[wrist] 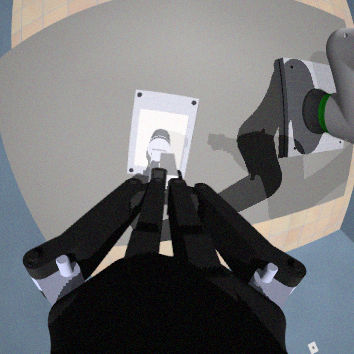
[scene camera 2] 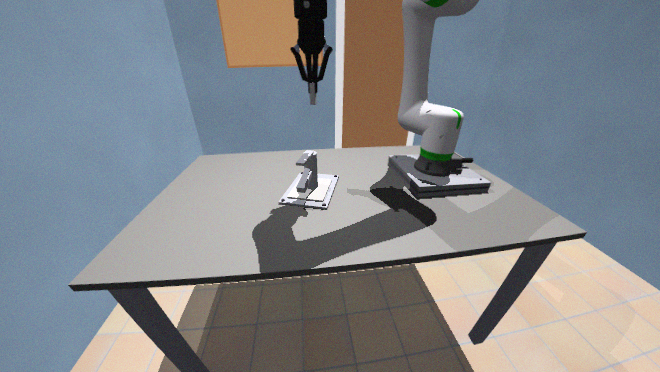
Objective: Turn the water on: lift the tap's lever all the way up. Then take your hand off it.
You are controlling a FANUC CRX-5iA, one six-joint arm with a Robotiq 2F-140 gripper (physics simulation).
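Frame: origin at the arm's base, x ahead, y left, z up, level; centimetres.
Seen in the pictures: gripper, fingertip midpoint: (wrist: 165,163) (scene camera 2: 313,104); arm's base at its link origin: (wrist: 317,110) (scene camera 2: 431,168).
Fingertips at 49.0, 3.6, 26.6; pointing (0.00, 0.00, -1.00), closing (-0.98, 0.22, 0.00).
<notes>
Offsets run from my fingertips to a thing's top centre, as dx, dy, dz. "pt": to the spot under its first point. Level surfaces: height alone.
The tap {pt +0.8, +4.3, -22.0} (scene camera 2: 313,170) (wrist: 161,136) is a light grey upright post on a pale base plate {pt -5.4, +2.1, -30.1} (scene camera 2: 330,186) (wrist: 193,120). Its lever {+3.3, +7.5, -15.3} (scene camera 2: 305,158) sits on top and points toward the scene camera, sloping slightly down at its free end. The spout {+3.7, +8.9, -20.9} (scene camera 2: 303,181) juts out lower on the same side. My gripper (scene camera 2: 313,100) (wrist: 165,163) is shut with nothing between its fingers. It points down and hangs well above the tap, apart from the lever. In the wrist view the closed fingers hide the lever's free end and the spout.
The grey table {dz -30.9} (scene camera 2: 200,215) (wrist: 75,100) carries the tap and the robot's base plate (scene camera 2: 450,186) (wrist: 300,145), which stands to the tap's right. The arm (scene camera 2: 417,65) rises from that base. Its shadow falls across the table. A blue wall and a brown door (scene camera 2: 375,75) are behind.
</notes>
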